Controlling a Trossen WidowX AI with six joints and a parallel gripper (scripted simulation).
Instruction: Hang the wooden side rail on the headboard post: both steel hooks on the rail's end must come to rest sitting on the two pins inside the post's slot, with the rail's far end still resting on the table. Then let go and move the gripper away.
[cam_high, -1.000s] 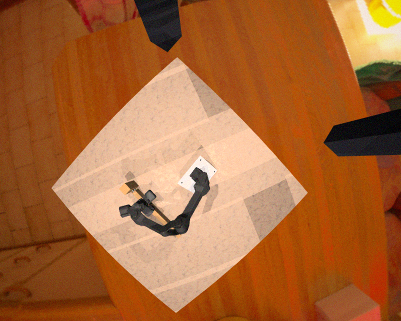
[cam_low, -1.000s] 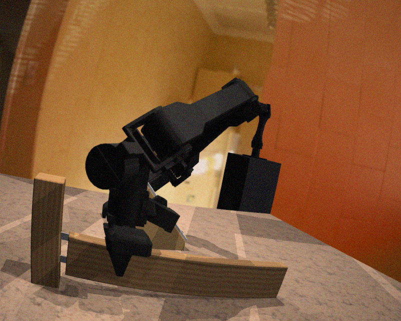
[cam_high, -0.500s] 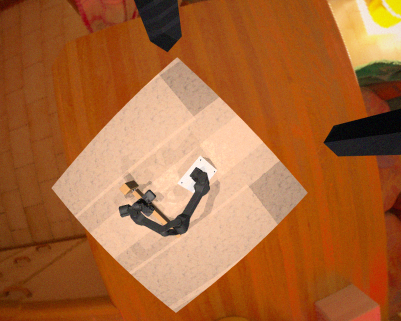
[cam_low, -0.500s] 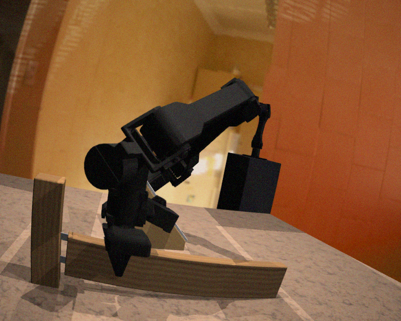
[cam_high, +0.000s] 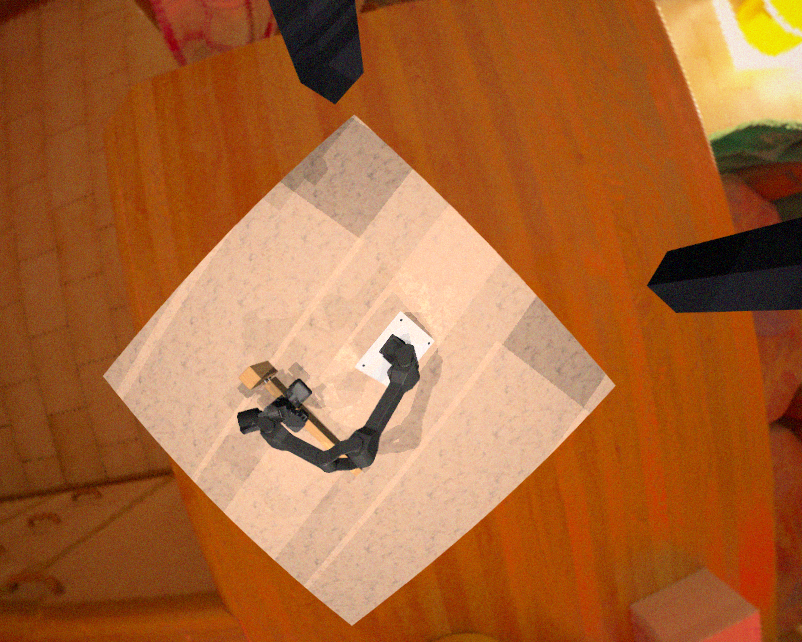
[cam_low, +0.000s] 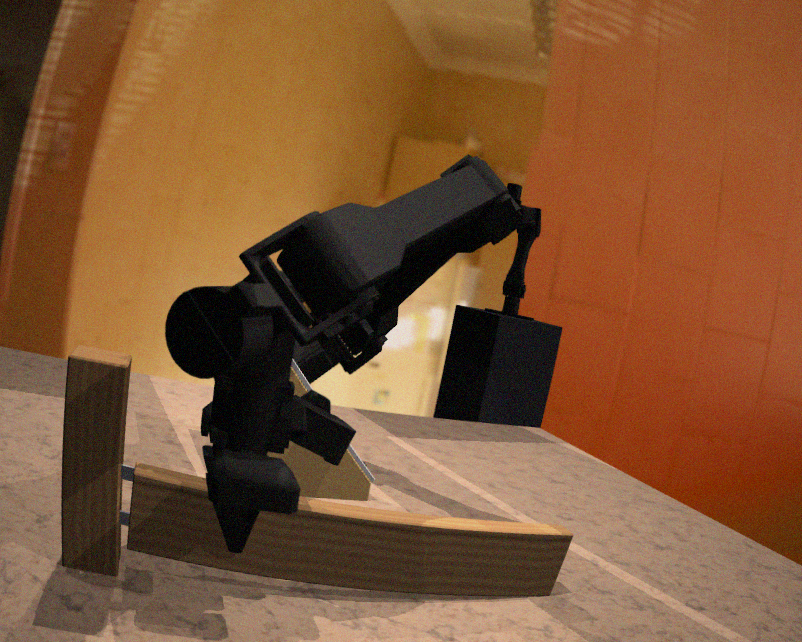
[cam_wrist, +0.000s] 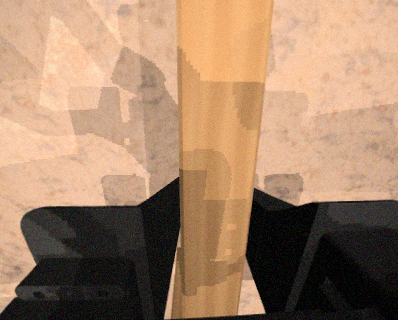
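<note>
The headboard post lies 2 cm behind my gripper tip, 12 cm to the right of it and 4 cm above it.
</note>
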